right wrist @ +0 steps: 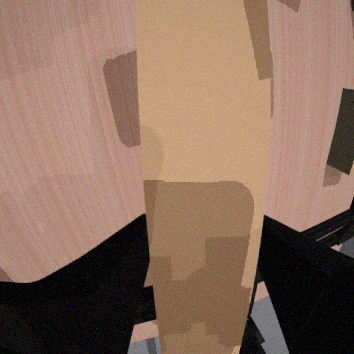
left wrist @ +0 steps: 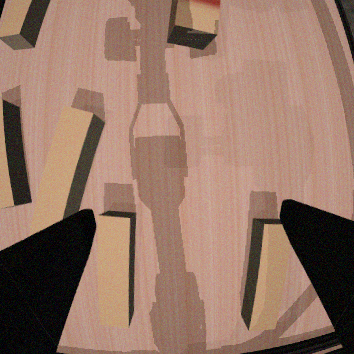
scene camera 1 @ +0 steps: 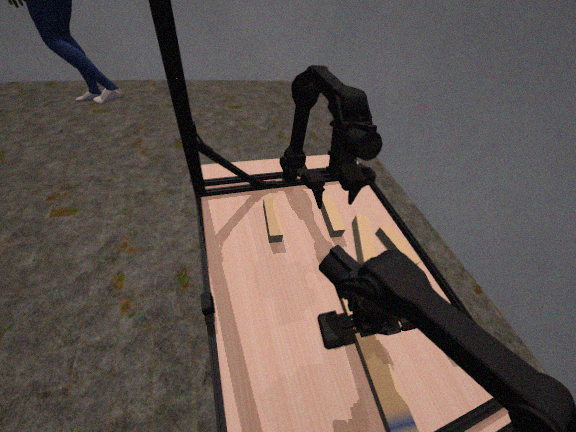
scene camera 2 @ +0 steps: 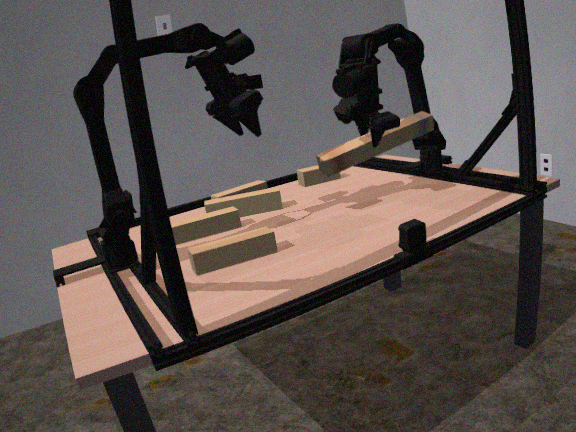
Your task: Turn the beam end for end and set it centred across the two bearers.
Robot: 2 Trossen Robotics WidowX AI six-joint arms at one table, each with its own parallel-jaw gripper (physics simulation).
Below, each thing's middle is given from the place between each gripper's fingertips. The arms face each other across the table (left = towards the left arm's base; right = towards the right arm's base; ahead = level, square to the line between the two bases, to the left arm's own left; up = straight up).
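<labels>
Relative to the beam point(scene camera 2: 344, 156), my left hand is 40 mm past it, 70 mm above it and 330 mm to the left of it.
The beam is 3 cm to the right of my right hand. Going by its middle, the beam is nearer to my right hand than to my left hand.
</labels>
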